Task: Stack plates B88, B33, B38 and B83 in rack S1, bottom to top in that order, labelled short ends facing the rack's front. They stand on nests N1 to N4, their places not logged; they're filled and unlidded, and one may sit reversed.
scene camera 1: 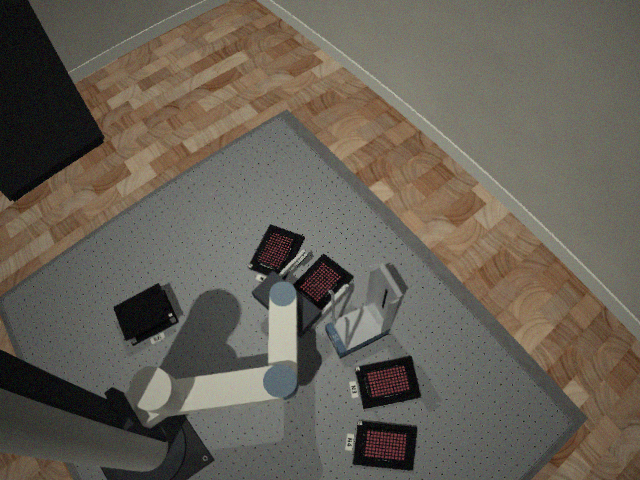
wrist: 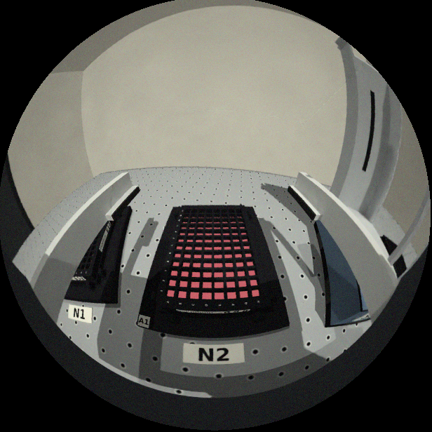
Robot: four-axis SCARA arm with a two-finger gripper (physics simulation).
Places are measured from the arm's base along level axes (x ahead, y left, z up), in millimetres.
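Pixels of known places: gripper, fingertip midpoint: (scene camera 1: pixel 325 268); arm's base, link origin: (scene camera 1: pixel 146 446).
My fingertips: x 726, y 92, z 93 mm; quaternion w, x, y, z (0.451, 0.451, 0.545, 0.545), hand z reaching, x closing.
Observation:
Ahead of a thing's pixels: the offset from my fingertips to its top centre. "pt": to the spot under its first point. Level surfaces: height alone.
My gripper (scene camera 1: pixel 326 268) (wrist: pixel 213 176) is open and empty, its fingers spread on both sides of the plate on nest N2; their height is hard to judge. That black plate with red-filled wells @(dx -24, dy -4, dz -54 mm) (scene camera 1: pixel 321 280) (wrist: pixel 215 255) is unlidded; its short-end label is too foreshortened to read. The plate on N1 @(dx -66, dy +168, dz -54 mm) (scene camera 1: pixel 277 249) (wrist: pixel 89 262) is beside the left finger. The plates on N3 @(dx -62, dy -359, dz -54 mm) (scene camera 1: pixel 388 381) and N4 @(dx -182, dy -492, dz -54 mm) (scene camera 1: pixel 386 444) show red wells in the scene view, their labels unreadable. Rack S1 @(pt dx -106, dy -184, dz -31 mm) (scene camera 1: pixel 336 341) (wrist: pixel 387 117), with a blue front edge and tall grey wall, holds no visible plate.
A black stack or block @(dx -512, dy +235, dz -10 mm) (scene camera 1: pixel 144 312) with a small tag lies on the left of the perforated table @(dz -79 mm) (scene camera 1: pixel 206 222). The rack's thin upright posts @(pt dx -83, dy -143, dz +138 mm) (scene camera 1: pixel 333 304) stand close to my right finger. The arm's forearm (scene camera 1: pixel 282 335) reaches over the table. A black cabinet (scene camera 1: pixel 43 98) stands upper left.

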